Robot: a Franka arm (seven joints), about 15 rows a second.
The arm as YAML. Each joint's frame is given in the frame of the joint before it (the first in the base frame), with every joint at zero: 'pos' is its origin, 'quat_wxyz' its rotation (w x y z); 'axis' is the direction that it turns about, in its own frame. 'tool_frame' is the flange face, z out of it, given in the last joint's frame.
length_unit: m
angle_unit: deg
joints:
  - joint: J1
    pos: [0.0, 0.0, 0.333]
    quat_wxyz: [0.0, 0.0, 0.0, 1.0]
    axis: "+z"
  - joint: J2
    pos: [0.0, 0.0, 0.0]
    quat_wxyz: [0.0, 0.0, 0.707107, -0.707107]
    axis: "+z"
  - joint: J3
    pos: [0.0, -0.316, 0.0]
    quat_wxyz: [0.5, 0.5, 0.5, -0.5]
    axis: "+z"
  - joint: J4
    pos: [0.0, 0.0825, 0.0]
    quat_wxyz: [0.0, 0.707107, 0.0, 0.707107]
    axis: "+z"
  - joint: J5
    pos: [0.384, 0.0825, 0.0]
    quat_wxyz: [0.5, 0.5, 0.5, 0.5]
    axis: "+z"
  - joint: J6
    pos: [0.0, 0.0, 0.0]
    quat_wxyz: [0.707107, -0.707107, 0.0, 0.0]
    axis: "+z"
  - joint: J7
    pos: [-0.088, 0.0, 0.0]
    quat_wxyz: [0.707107, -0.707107, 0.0, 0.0]
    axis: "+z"
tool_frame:
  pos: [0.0, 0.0, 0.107]
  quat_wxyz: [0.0, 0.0, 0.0, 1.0]
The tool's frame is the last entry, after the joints.
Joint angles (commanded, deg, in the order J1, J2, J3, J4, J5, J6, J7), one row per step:
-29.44 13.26 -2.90 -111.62 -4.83 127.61 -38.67
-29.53 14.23 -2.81 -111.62 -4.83 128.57 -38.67
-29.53 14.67 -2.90 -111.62 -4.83 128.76 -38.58
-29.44 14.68 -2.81 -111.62 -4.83 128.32 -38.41
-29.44 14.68 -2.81 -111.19 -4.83 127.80 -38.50
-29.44 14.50 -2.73 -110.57 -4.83 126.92 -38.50
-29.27 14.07 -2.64 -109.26 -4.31 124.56 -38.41
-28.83 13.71 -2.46 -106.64 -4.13 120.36 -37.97
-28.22 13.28 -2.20 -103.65 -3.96 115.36 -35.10
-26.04 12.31 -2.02 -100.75 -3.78 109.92 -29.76
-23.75 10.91 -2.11 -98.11 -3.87 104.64 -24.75
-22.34 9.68 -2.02 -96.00 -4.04 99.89 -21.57
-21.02 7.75 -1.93 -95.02 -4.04 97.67 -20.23
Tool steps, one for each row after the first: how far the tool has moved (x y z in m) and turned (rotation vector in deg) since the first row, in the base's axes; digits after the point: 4 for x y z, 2 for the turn. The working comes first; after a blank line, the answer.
Tool pose at each row, in the base's axes (x y z in m, rotation vector in deg; the steps are taken from these numbers as rounded here):
0.5130 -0.3264 0.3673 174.13 14.13 -0.65
0.5150 -0.3275 0.3586 174.14 14.25 -0.64
0.5149 -0.3285 0.3542 174.28 14.03 -0.97
0.5152 -0.3265 0.3534 174.55 14.03 -1.50
0.5161 -0.3272 0.3559 174.57 14.12 -1.64
0.5174 -0.3272 0.3614 174.60 14.15 -1.75
0.5198 -0.3255 0.3726 175.29 13.79 -2.18
0.5255 -0.3218 0.3909 176.02 13.60 -3.61
0.5313 -0.3151 0.4121 177.07 10.02 -5.44
0.5417 -0.2926 0.4382 177.85 4.84 -7.23
0.5474 -0.2700 0.4674 177.94 0.05 -8.87
0.5474 -0.2535 0.4913 177.96 -2.92 -10.88
0.5460 -0.2373 0.5165 177.64 -3.09 -9.77

0.0020 -0.0011 -0.0087 0.02 0.00 0.08
0.0019 -0.0021 -0.0131 0.13 0.22 -0.08
0.0022 -0.0001 -0.0139 0.37 0.58 -0.11
0.0031 -0.0008 -0.0114 0.39 0.68 -0.06
0.0044 -0.0008 -0.0059 0.42 0.75 -0.05
0.0068 0.0009 0.0053 1.06 1.07 -0.33
0.0125 0.0046 0.0236 1.72 2.04 -0.54
0.0183 0.0113 0.0448 2.47 3.17 -2.95
0.0287 0.0338 0.0709 3.00 4.20 -6.36
0.0344 0.0564 0.1001 3.00 5.12 -9.49
0.0344 0.0729 0.1240 3.04 6.33 -11.45
0.0330 0.0891 0.1492 2.72 5.59 -11.53

